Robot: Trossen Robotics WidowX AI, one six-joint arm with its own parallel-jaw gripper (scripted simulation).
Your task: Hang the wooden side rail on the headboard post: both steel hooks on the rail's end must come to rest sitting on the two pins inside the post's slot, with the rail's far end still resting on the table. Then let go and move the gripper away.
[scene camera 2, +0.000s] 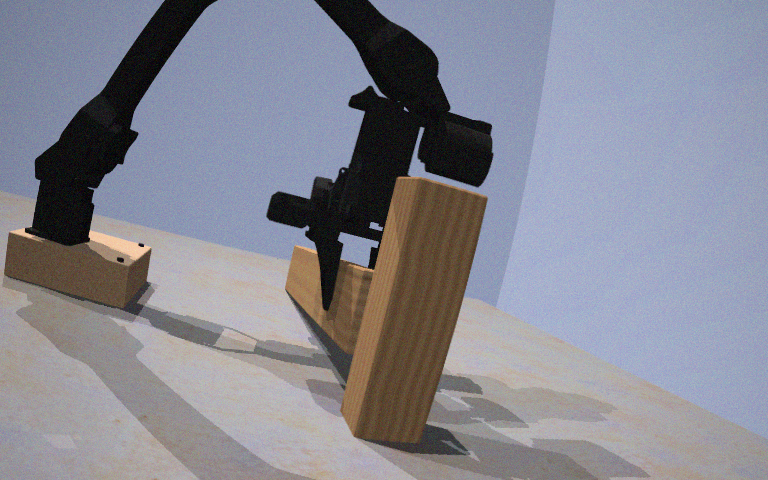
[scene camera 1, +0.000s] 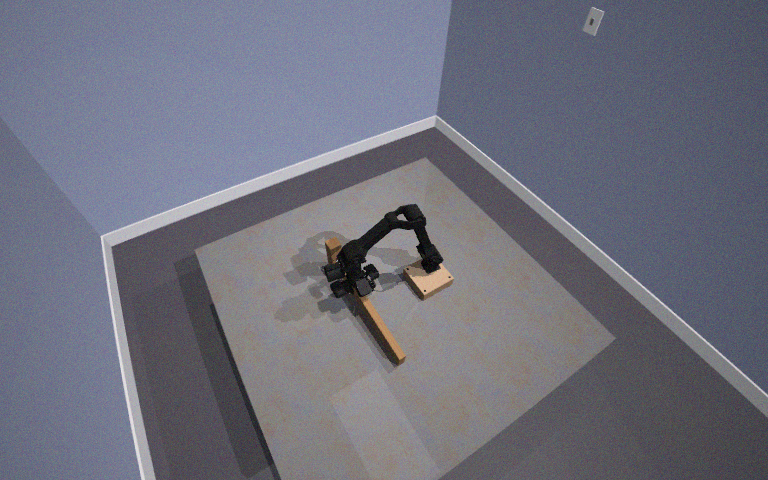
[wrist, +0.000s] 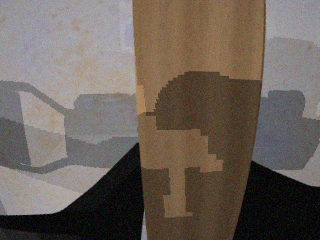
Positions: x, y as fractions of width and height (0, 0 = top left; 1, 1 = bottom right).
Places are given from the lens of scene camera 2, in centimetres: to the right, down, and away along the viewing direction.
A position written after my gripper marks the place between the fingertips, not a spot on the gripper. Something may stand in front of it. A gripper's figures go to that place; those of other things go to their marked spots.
my gripper (scene camera 2: 0.44, 0.65): -4, 7, 53
wooden side rail (scene camera 2: 0.44, 0.67): -4, 7, 47
